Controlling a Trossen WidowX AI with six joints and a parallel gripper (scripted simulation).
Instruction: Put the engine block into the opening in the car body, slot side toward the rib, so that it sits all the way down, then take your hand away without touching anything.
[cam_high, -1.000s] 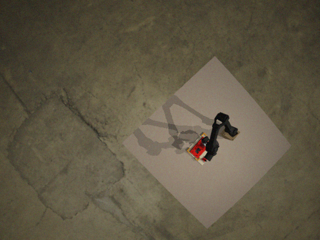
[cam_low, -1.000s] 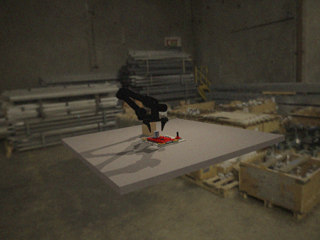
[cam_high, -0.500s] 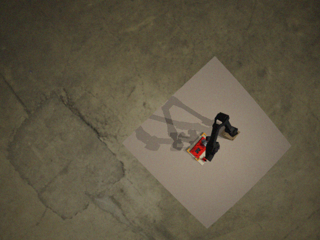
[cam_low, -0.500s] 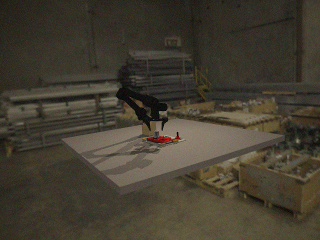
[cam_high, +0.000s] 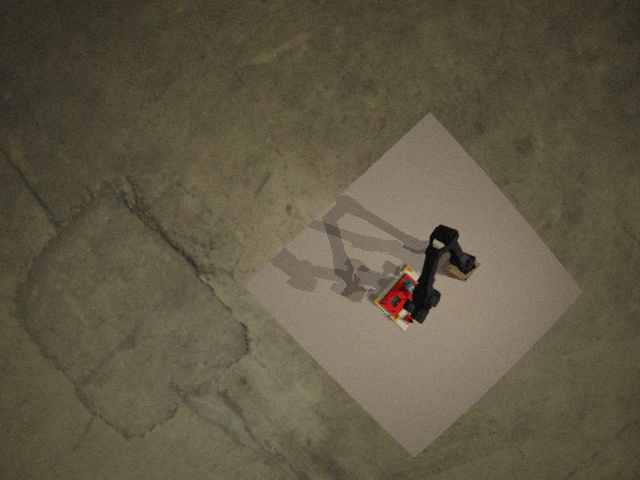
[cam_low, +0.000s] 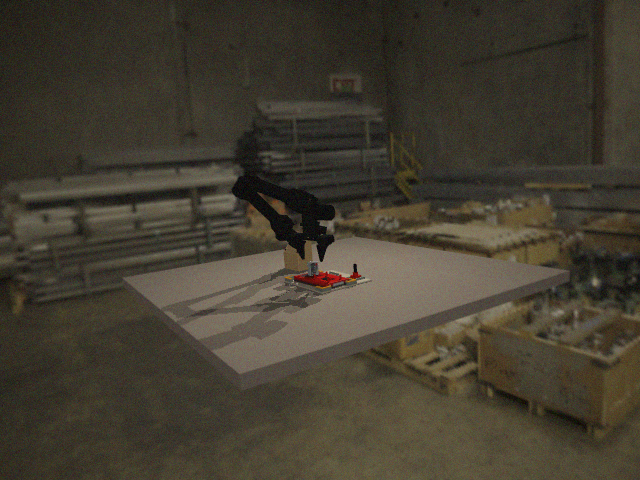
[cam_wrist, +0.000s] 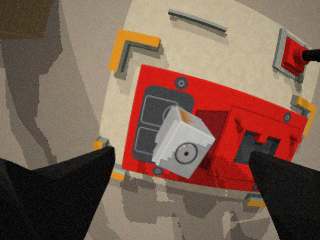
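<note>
Now: gripper tip 30 mm above the grey engine block. Also, from my gripper tip: cream base plate 70 mm below, 50 mm ahead, 30 mm to the left.
</note>
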